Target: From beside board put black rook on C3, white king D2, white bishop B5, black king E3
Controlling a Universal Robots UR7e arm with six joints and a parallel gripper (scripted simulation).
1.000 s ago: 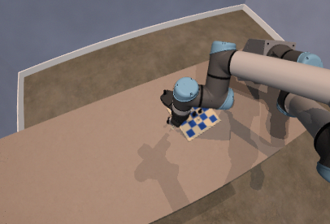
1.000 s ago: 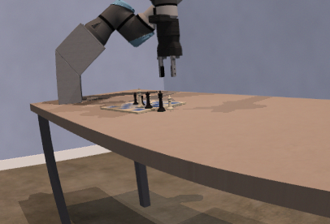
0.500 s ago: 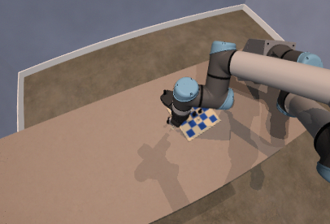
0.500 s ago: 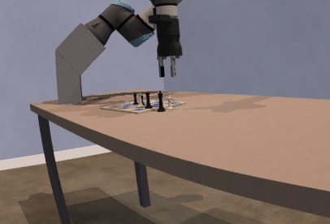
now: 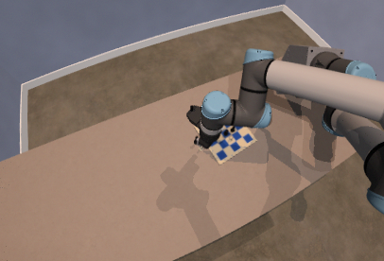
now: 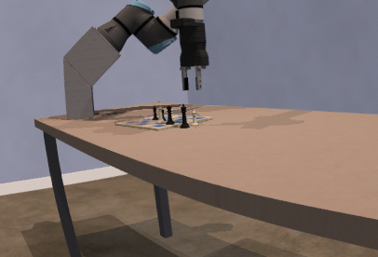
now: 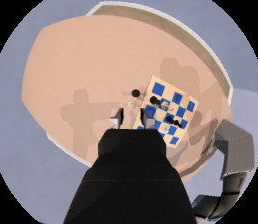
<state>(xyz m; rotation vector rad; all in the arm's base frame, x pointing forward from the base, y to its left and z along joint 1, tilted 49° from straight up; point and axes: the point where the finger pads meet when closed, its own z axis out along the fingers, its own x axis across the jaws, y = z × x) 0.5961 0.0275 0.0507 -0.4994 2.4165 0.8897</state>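
Right now the white bishop is 9 cm below my hand. The rest, counted from my hand: white king 9 cm behind, 6 cm to the right, 8 cm below; black king 1 cm ahead, 4 cm to the right, 8 cm below; chessboard 14 cm behind, 3 cm to the right, 11 cm below.
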